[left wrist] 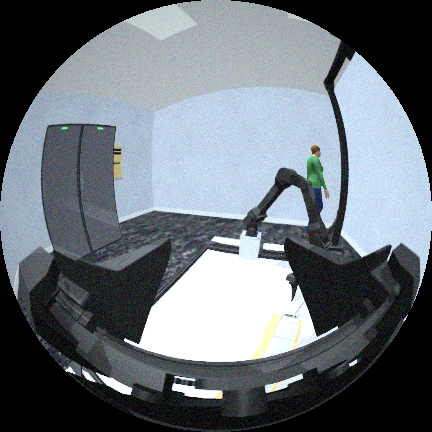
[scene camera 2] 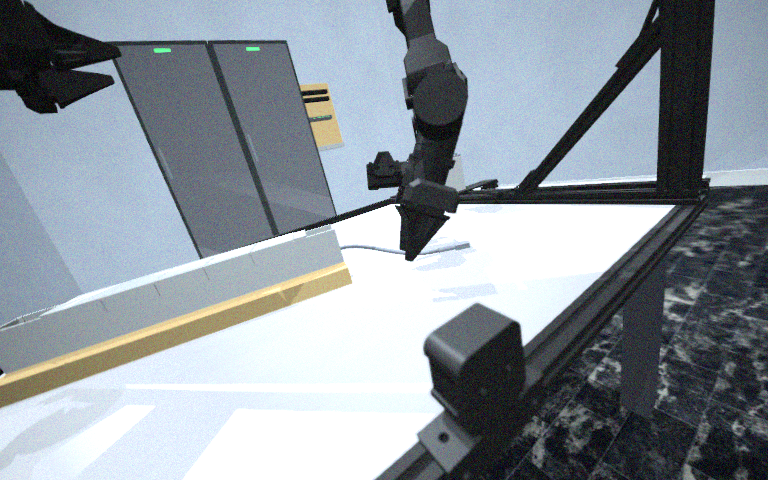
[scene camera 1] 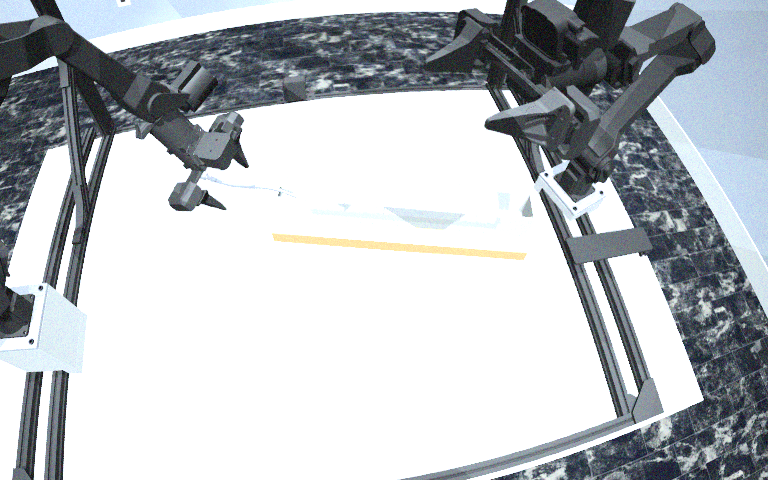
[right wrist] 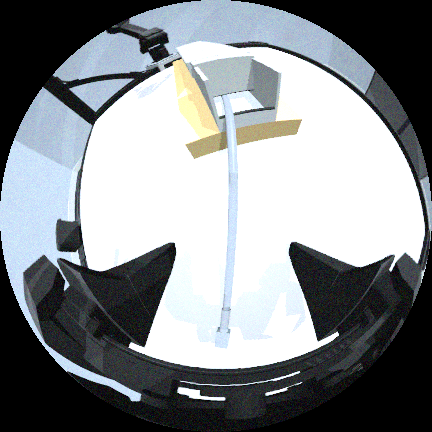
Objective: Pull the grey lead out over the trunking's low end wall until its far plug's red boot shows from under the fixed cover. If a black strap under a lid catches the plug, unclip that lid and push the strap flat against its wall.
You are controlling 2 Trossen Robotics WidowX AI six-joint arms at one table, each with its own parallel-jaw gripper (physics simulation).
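Places are measured from the left arm's base along level axes (x back, y right, z up), in metres.
Pixels of known places: left gripper, fingertip midpoint: [left wrist: 229,244] [scene camera 2: 116,66] [scene camera 1: 453,92]; right gripper, fingertip midpoint: [left wrist: 301,303] [scene camera 2: 405,255] [scene camera 1: 236,188] [right wrist: 234,248]; left arm's base at its link origin: [scene camera 1: 574,184] [right wrist: 161,58]; right arm's base at its link origin: [left wrist: 250,233] [scene camera 1: 15,316].
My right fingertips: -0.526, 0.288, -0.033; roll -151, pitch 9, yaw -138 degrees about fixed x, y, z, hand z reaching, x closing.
Ahead of a thing's pixels: the offset from my right fingertips to its top centre, as dx, dy, dz. "*": to the spot under its first point.
The grey lead {* +0.014, -0.016, +0.015} [right wrist: 232,215] [scene camera 2: 373,247] runs out over the low end wall [right wrist: 252,118] of the grey trunking {+0.219, -0.192, +0.069} [scene camera 2: 237,274] [left wrist: 287,331] and lies along the table to its near plug {-0.051, +0.068, +0.000} [right wrist: 223,338] [scene camera 2: 464,245]. My right gripper [scene camera 1: 236,187] [right wrist: 234,248] is open and low over the lead, which passes between its spread fingers without being gripped. My left gripper [scene camera 1: 457,96] [scene camera 2: 116,66] [left wrist: 229,244] is open and empty, high at the right in scene camera 1, away from the trunking. Washed-out lighting makes the lids hard to tell apart. No red boot or black strap can be made out.
An orange strip [scene camera 1: 399,247] [scene camera 2: 175,333] [right wrist: 250,134] runs along the trunking's base. Dark frame rails border the white table. A black camera block [scene camera 2: 475,367] stands on the near rail in scene camera 2. Dark cabinets [scene camera 2: 226,141] [left wrist: 82,185] stand behind.
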